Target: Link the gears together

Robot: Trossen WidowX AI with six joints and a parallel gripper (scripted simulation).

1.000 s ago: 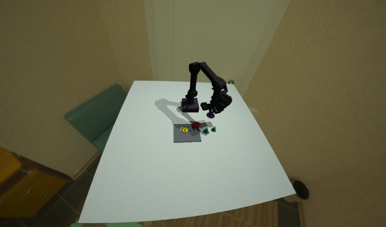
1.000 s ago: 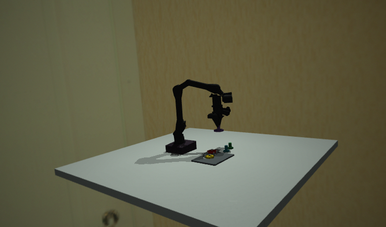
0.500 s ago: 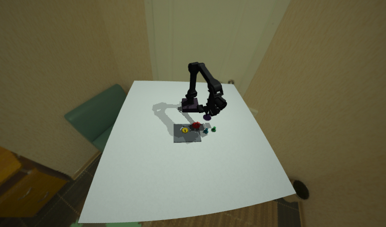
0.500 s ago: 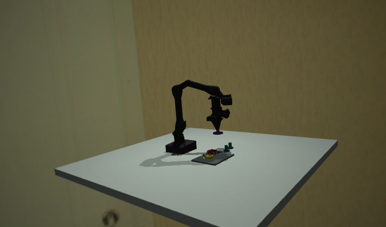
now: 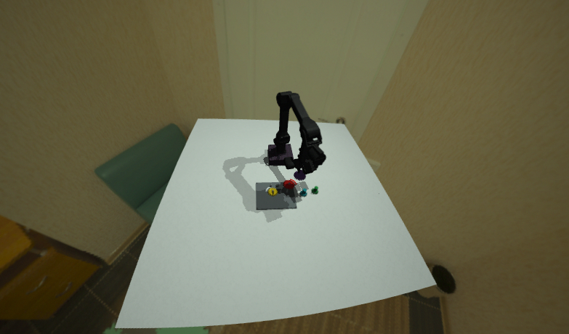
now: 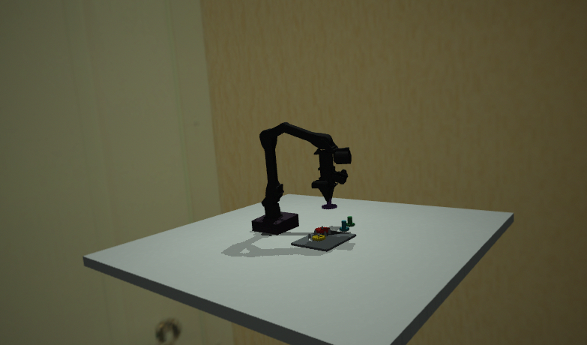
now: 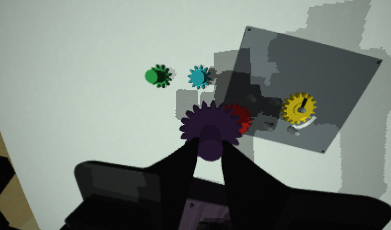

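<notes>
My gripper tip is now 30 mm short of the yellow gear, 140 mm to the left of it and 110 mm above it. From my gripper tip the other things lie so: red gear (10 mm behind, 40 mm to the right, 110 mm below); then purple gear (10 mm below); then teal gear (50 mm ahead, 30 mm to the left, 110 mm below).
</notes>
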